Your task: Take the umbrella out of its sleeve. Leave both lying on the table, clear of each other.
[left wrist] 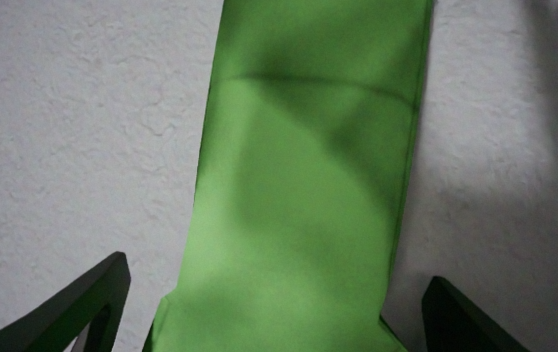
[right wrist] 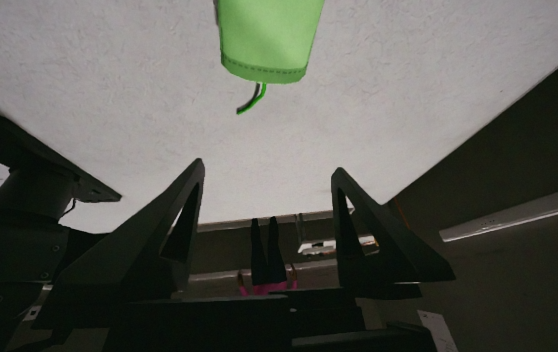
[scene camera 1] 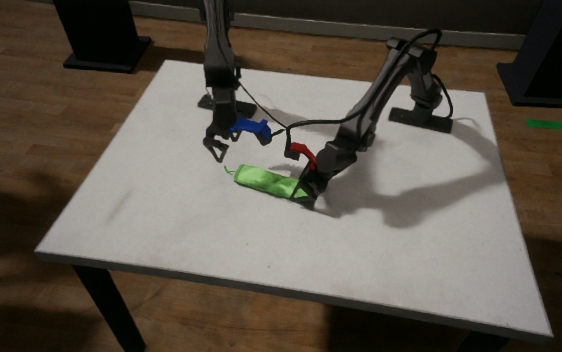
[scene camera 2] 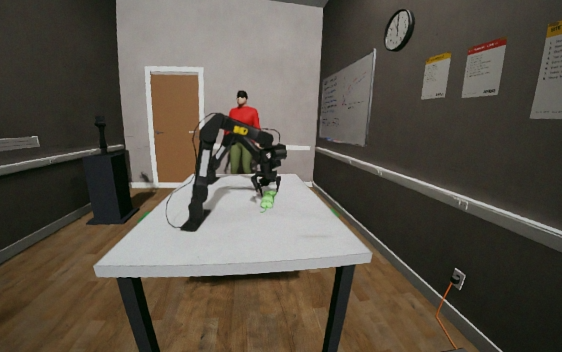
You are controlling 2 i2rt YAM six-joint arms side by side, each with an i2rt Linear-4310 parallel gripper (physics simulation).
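A light green sleeve (scene camera 1: 267,181) (scene camera 2: 267,200) (left wrist: 300,200) (right wrist: 270,37) lies on the white table, with a thin green cord (scene camera 1: 228,170) (right wrist: 255,100) at its left end in scene camera 1. The umbrella cannot be told apart from the sleeve. My left gripper (scene camera 1: 306,198) (left wrist: 279,276) is open, low over the sleeve's right end in scene camera 1. Its fingers stand apart on either side of the cloth, which flares out at the bottom of the left wrist view. My right gripper (scene camera 1: 226,149) (right wrist: 272,167) is open and empty, raised beyond the cord end, apart from the sleeve.
The white table (scene camera 1: 200,250) (scene camera 2: 230,250) carries both arm bases, the right arm's base (scene camera 1: 245,108) and the left arm's base (scene camera 1: 421,120), at its back in scene camera 1. A loose cable hangs along the left arm. A person in red (scene camera 2: 245,116) stands beyond the table.
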